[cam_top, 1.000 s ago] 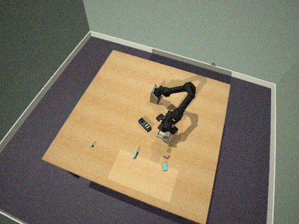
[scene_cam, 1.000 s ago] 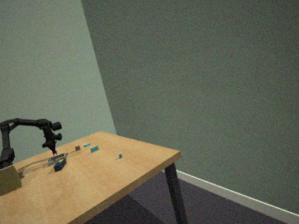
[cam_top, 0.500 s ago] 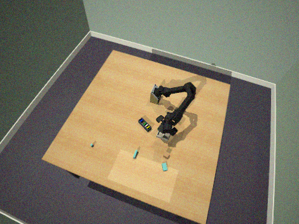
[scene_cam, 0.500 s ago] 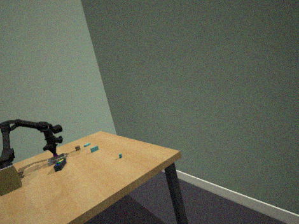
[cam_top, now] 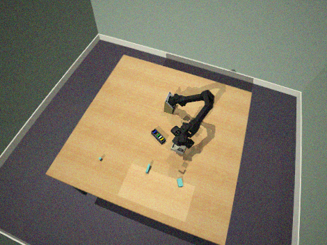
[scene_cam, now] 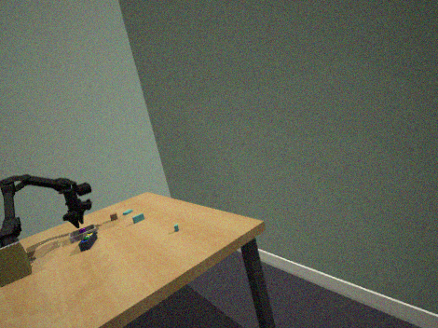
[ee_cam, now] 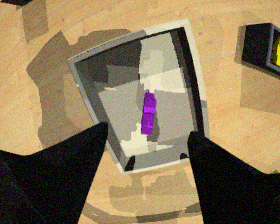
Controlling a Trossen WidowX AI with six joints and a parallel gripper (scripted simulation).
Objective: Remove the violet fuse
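Right now my gripper tip is 3 cm above the violet fuse. Also, from my gripper tip: grey tray: 6 cm below; green fuse: 1 cm behind, 18 cm to the right, 3 cm below; blue fuse: 3 cm behind, 21 cm to the right, 3 cm below.
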